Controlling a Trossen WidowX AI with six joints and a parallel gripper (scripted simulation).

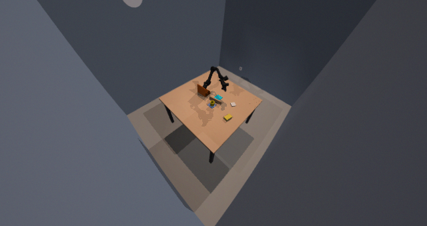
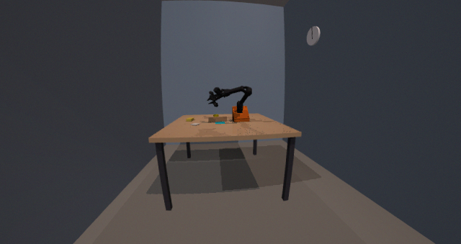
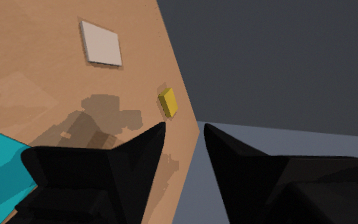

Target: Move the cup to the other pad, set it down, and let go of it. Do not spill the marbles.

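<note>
Right now the olive-yellow cup is 21 cm below my gripper tip, 19 cm to the right of it and 11 cm behind it. From my gripper tip the other things lie so: white object (24 cm below, 15 cm ahead, 7 cm to the left); then low wooden bar (23 cm below, 12 cm behind, 9 cm to the right); then cyan pad (25 cm below, 14 cm behind, 2 cm to the left).
</note>
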